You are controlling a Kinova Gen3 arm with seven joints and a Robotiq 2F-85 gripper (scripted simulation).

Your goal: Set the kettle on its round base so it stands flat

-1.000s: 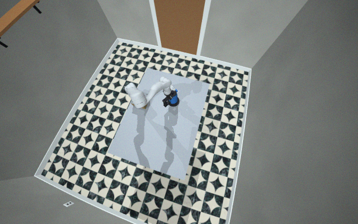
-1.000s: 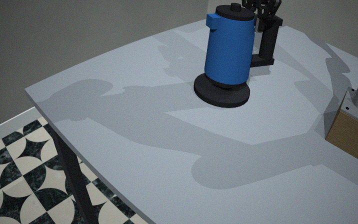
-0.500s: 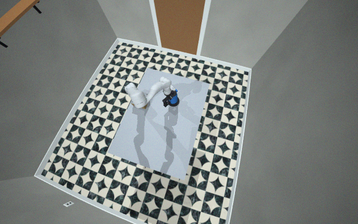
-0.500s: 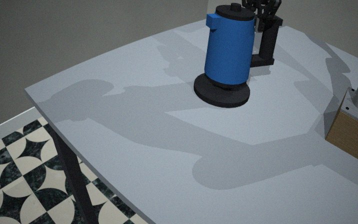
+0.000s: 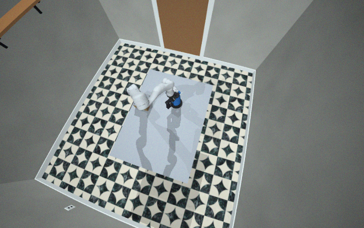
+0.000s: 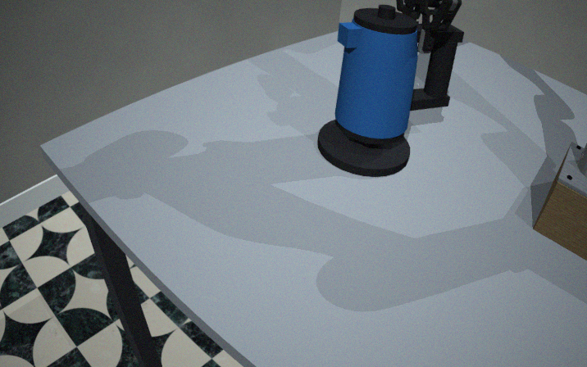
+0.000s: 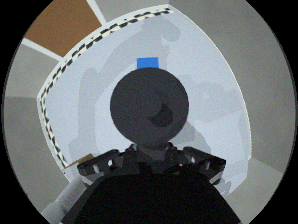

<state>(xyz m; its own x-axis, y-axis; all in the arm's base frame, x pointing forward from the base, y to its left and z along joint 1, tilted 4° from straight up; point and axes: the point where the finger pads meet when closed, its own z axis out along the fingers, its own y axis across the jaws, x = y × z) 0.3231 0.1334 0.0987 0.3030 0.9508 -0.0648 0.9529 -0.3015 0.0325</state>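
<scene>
Now: hand 1 cm short of the blue kettle, 2 cm to the right of it and 5 cm above it. The rest, counted from my hand: round black base: 2 cm ahead, 6 cm to the left, 18 cm below.
</scene>
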